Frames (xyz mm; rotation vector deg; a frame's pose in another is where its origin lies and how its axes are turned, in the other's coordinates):
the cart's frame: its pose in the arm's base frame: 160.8 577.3 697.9 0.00 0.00 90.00
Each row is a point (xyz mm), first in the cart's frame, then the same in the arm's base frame.
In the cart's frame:
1: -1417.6 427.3 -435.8
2: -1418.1 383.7 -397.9
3: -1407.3 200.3 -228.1
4: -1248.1 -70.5 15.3
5: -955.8 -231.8 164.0
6: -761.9 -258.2 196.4
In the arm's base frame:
1: -266.5 -840.3 262.1
2: -222.9 -840.8 300.0
3: -39.5 -830.0 469.8
4: 231.3 -670.8 713.2
5: 392.6 -378.5 861.9
6: 419.0 -184.6 894.3

